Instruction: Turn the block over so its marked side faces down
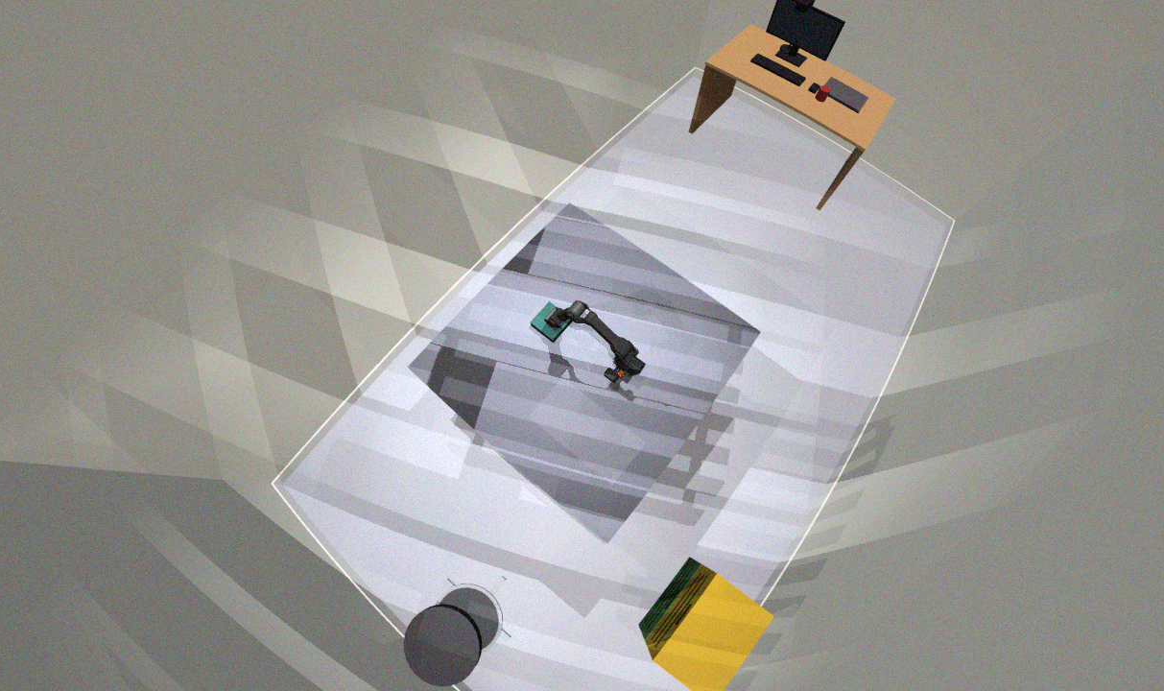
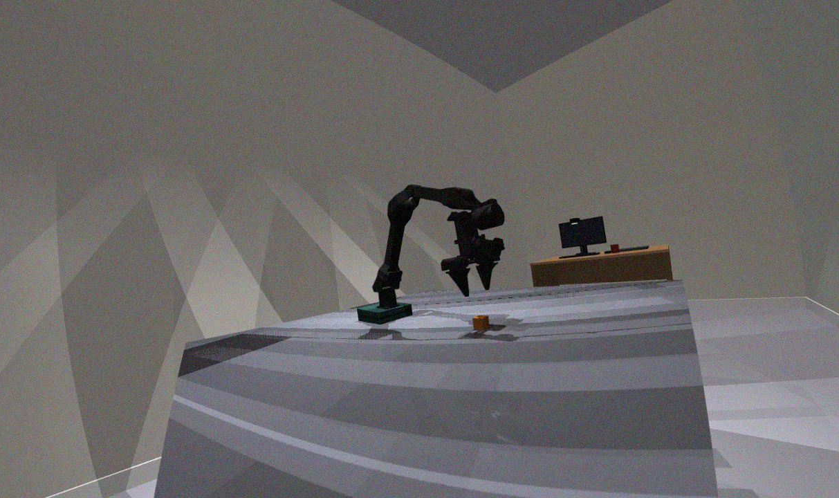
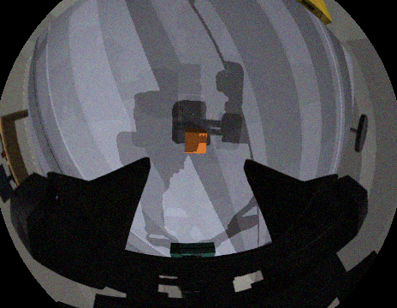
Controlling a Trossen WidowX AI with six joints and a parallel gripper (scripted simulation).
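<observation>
The orange block lies 80 mm below my gripper tip and 10 mm behind it.
</observation>
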